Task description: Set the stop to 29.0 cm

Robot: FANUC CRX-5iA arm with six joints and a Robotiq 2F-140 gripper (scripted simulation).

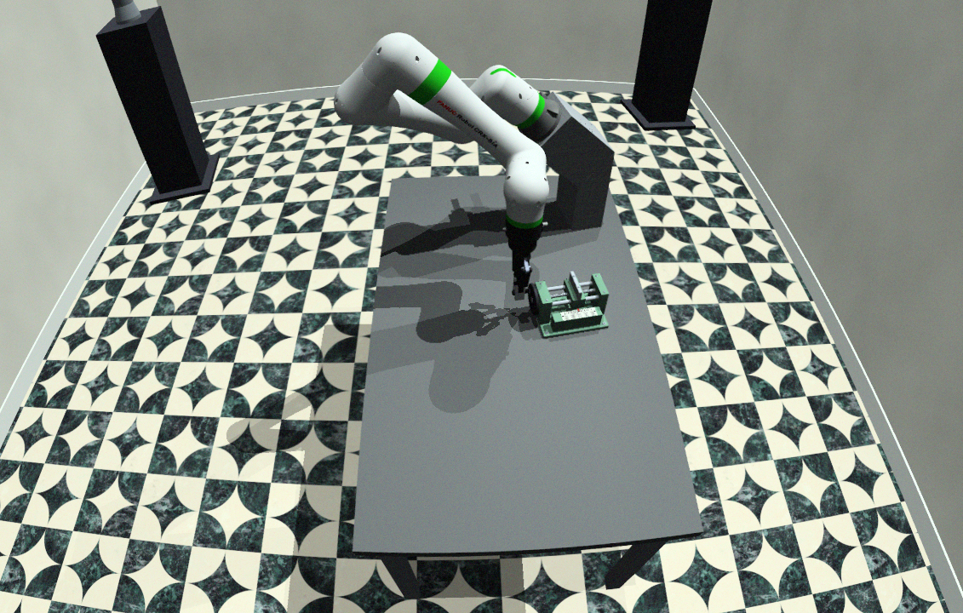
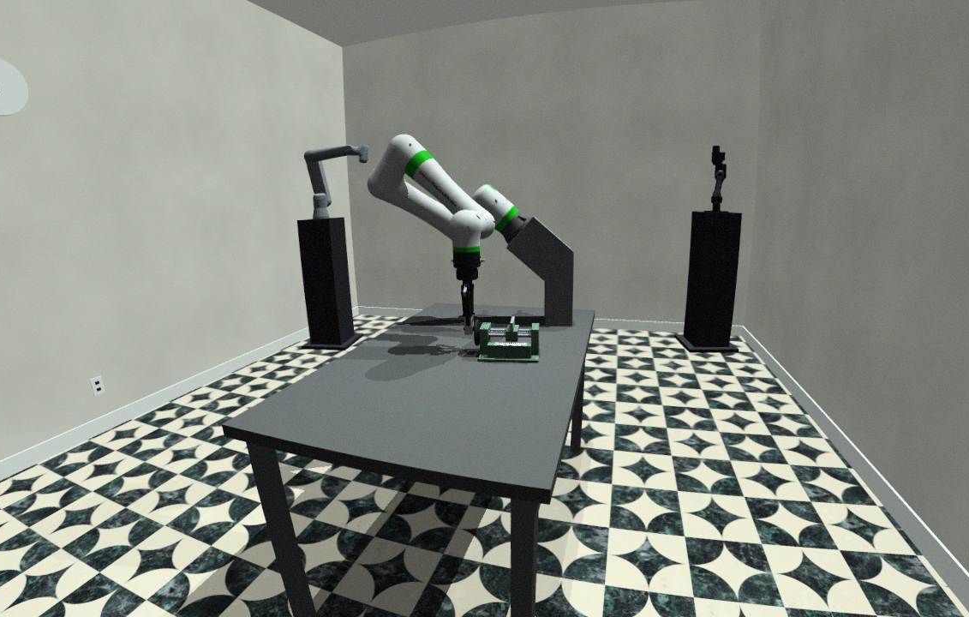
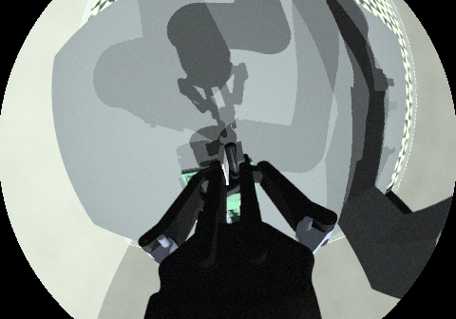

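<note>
Right now my hand is 20 mm to the right of the black handwheel, 20 mm above it and 10 mm short of it. Also, from my hand: green stop fixture 160 mm to the left, 50 mm ahead.
</note>
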